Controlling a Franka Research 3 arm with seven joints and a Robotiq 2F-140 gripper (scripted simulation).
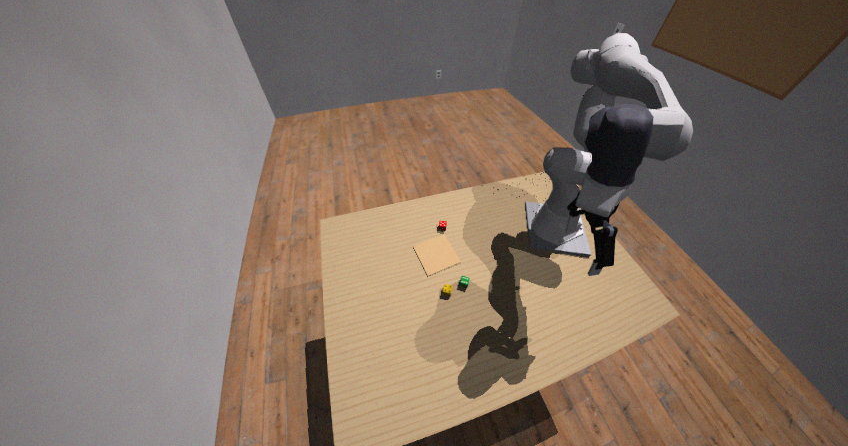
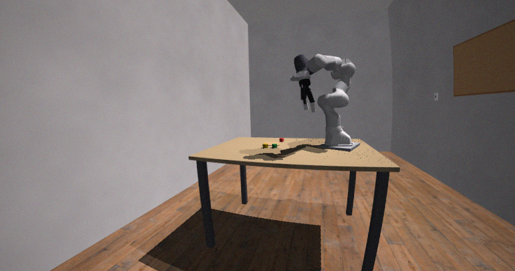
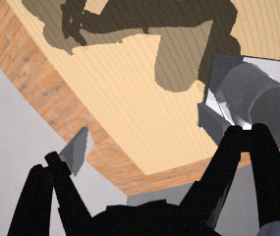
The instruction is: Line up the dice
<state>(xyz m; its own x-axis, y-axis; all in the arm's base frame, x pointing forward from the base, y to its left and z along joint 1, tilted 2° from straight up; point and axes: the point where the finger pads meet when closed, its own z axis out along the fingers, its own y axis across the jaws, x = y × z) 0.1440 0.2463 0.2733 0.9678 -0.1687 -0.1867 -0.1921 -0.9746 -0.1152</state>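
My gripper is now 300 mm short of the red die, 340 mm to the left of it and 270 mm above it. Round my hand: yellow die: 340 mm ahead, 60 mm to the right, 270 mm below; then green die: 280 mm ahead, 80 mm to the right, 270 mm below; then tan mat: 350 mm ahead, 220 mm to the right, 280 mm below.
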